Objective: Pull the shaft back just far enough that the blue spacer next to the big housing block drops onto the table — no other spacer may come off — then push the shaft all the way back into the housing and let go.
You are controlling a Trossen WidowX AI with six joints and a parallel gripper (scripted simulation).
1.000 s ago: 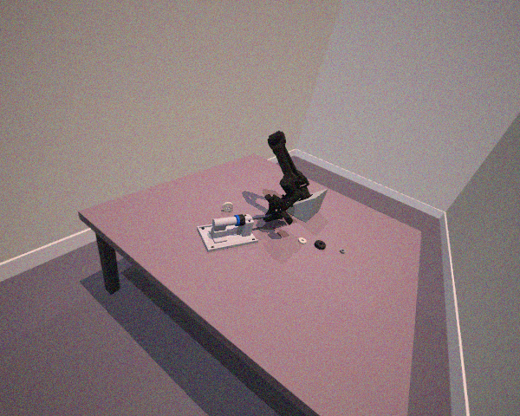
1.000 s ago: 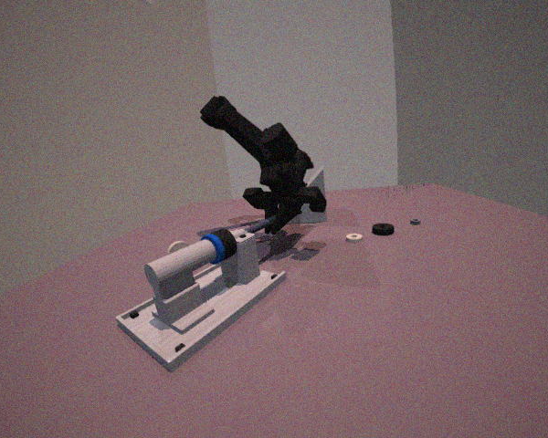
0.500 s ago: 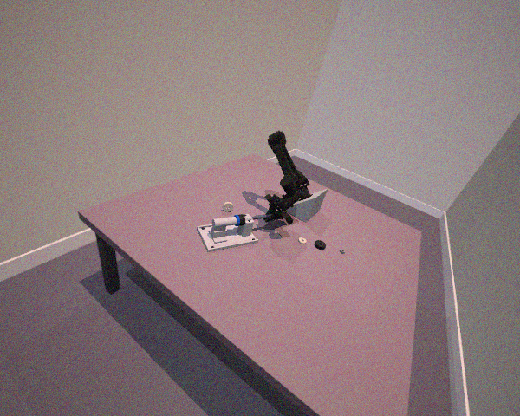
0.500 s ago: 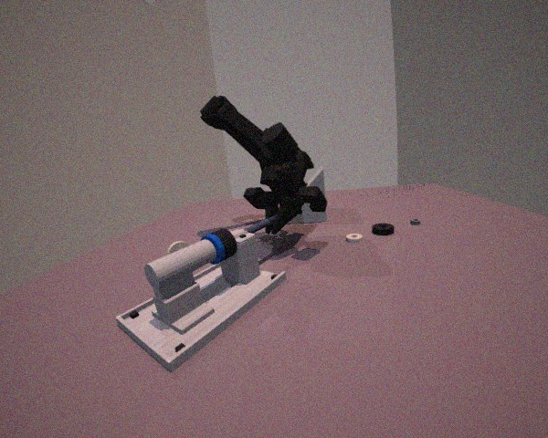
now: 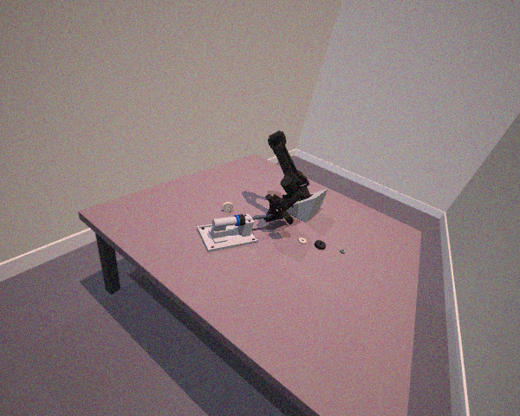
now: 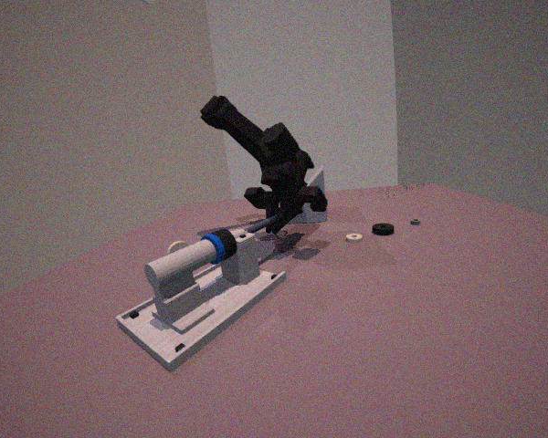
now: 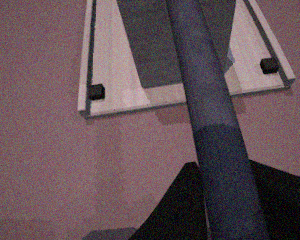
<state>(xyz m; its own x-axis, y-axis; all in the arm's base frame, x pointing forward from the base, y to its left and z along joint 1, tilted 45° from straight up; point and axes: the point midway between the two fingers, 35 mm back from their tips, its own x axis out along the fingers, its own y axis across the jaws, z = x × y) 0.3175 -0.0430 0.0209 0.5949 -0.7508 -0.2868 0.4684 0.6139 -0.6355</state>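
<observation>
Now: gripper tip 50 mm short of the dark shaft, 30 mm to the left of it and 20 mm below it. From my gripper tip the other things lie so: grey ring 360 mm to the left, 160 mm behind, 50 mm below; black spacer 110 mm ahead, 60 mm to the right, 20 mm above; blue spacer 130 mm ahead, 70 mm to the right, 20 mm above.
</observation>
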